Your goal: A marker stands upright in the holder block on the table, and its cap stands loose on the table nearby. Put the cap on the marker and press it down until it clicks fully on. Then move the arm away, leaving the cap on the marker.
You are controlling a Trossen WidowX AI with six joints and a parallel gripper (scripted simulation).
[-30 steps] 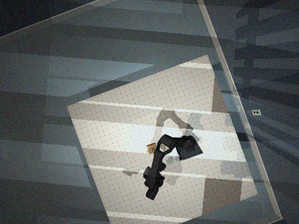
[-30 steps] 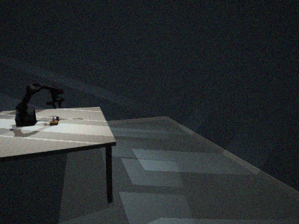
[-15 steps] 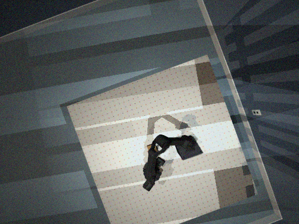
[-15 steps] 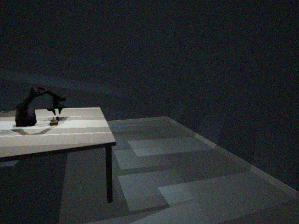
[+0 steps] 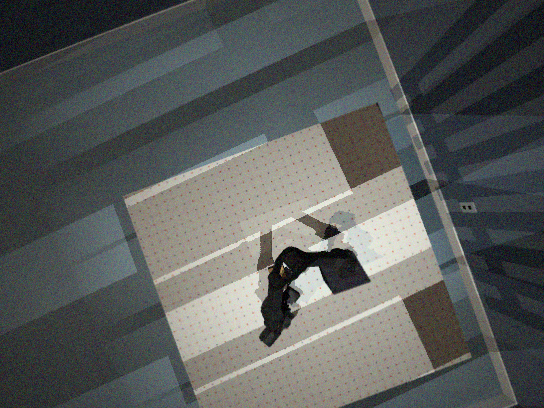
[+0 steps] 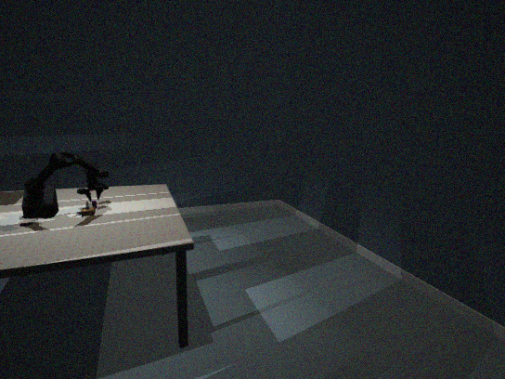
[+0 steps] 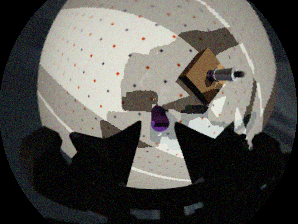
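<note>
My gripper tip is now 3 cm above the purple cap. The rest, counted from my gripper tip: holder block (1 cm behind, 12 cm to the right, 4 cm below).
</note>
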